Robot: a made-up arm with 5 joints.
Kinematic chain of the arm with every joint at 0, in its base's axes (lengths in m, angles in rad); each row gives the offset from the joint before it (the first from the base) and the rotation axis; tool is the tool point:
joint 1: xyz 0 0 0.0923 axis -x
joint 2: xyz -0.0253 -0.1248 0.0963 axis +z
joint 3: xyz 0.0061 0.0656 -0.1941 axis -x
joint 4: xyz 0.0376 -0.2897 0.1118 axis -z
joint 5: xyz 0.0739 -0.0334 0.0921 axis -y
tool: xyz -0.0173 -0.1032 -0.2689
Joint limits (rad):
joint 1: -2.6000..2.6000
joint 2: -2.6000..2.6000
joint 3: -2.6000..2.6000
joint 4: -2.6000..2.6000
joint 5: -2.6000..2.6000
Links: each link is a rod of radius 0.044 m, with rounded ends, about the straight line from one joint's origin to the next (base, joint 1, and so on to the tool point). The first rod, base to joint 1, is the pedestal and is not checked.
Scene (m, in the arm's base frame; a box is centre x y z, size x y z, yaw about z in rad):
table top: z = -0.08
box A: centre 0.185 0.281 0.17 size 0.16 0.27 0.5 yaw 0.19
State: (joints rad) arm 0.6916 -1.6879 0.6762 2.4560 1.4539
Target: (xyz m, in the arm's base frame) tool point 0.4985 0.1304 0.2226
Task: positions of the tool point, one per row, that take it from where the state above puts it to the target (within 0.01 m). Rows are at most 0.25 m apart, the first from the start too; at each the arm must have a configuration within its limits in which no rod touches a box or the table.
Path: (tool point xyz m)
1: -0.1055 0.3455 0.3162
2: -0.0544 0.3055 0.4682
3: 0.0075 0.1958 0.6054
4: 0.0672 0.0220 0.6971
5: 0.1112 -0.1944 0.7176
6: 0.2280 -0.0635 0.6981
7: 0.3328 0.0496 0.6228
8: 0.4164 0.1265 0.5041
9: 0.4724 0.1547 0.3625
10: 0.4985 0.1304 0.2226

